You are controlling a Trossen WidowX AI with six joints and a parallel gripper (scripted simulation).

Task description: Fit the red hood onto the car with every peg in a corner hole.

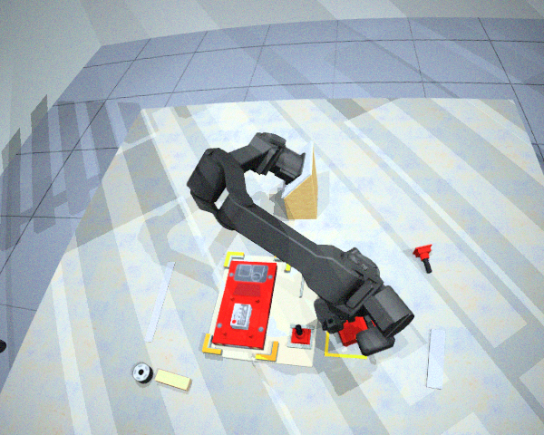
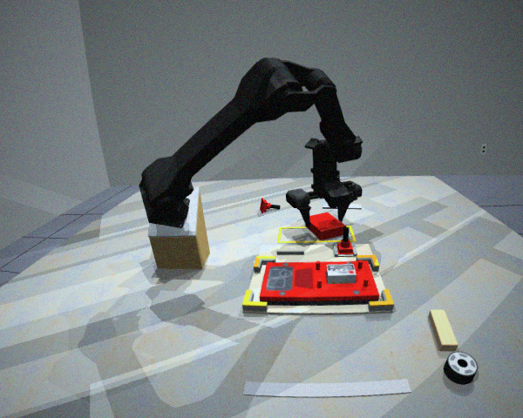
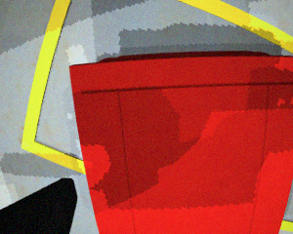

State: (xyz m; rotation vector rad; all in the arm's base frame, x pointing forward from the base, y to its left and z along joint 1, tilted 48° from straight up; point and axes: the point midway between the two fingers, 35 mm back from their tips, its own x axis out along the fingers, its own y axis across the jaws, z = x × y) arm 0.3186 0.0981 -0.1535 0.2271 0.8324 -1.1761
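My gripper tip is 240 mm to the left of the grey engine block, 30 mm short of it and 10 mm below it. Round my gripper tip: wooden block 360 mm to the right, 190 mm ahead, 10 mm below; then red hood right at my gripper tip; then black post 120 mm to the right, 50 mm ahead, 20 mm above.
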